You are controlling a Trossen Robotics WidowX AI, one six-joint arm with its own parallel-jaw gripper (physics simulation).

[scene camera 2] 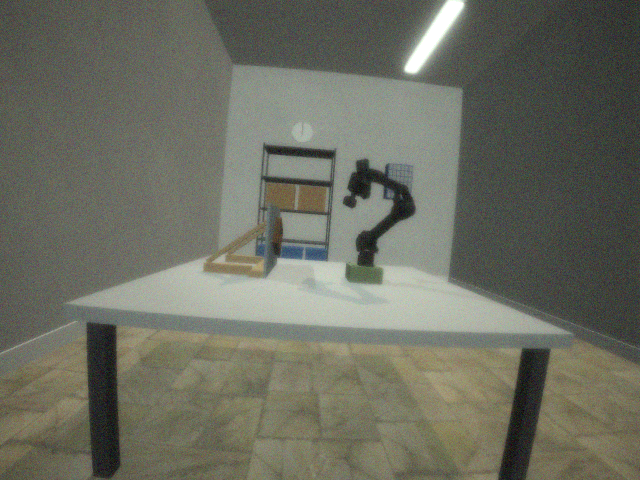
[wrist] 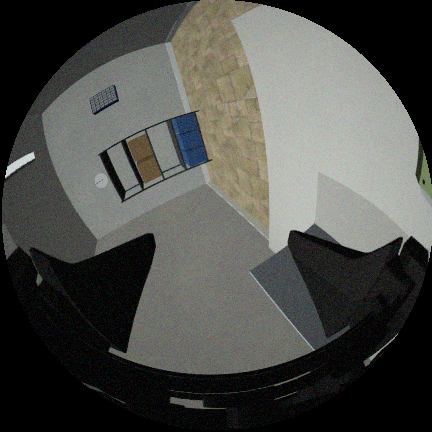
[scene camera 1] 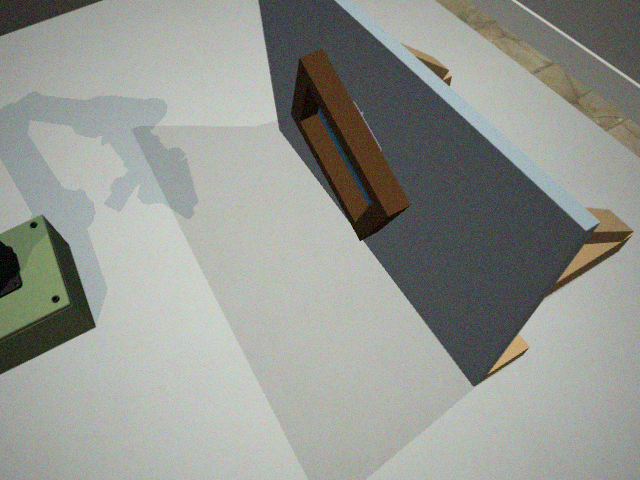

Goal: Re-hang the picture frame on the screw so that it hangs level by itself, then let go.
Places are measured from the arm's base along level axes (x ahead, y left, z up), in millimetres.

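Where they show: gripper, fingertip midpoint: (scene camera 2: pixel 345 196) (wrist: pixel 223 239); arm's base at its link origin: (scene camera 2: pixel 365 265).
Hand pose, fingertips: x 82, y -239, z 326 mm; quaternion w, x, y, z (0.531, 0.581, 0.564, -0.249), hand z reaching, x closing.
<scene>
Each offset is from my fingertips to the centre of the thing. "spot": to the spot under its first point. Level surfaces: height alone.
The picture frame {dx +326, dy +103, dz -232 mm} (scene camera 1: pixel 360 139) (scene camera 2: pixel 278 236) is brown with a blue strip showing inside. It is against the dark face of the upright panel (scene camera 1: pixel 465 248) (scene camera 2: pixel 269 242) (wrist: pixel 285 287). In scene camera 1 it looks tilted, its near end lower than its far end relative to the panel's edges. A thin pale line {spot: dx +338, dy +78, dz -180 mm} (scene camera 1: pixel 368 126), possibly its hanging wire, shows behind its upper edge. The screw cannot be made out. My gripper (scene camera 2: pixel 349 200) (wrist: pixel 223 239) is open and empty, above the table and apart from the frame, on the panel's front side and higher than its top.
Wooden braces (scene camera 1: pixel 604 227) (scene camera 2: pixel 232 267) support the panel from behind. The arm's green base block (scene camera 1: pixel 38 289) (scene camera 2: pixel 364 273) stands on the white table {dz -394 mm} (scene camera 1: pixel 155 413) (scene camera 2: pixel 232 304) in front of the panel. A shelf rack (scene camera 2: pixel 299 151) stands against the far wall.
</scene>
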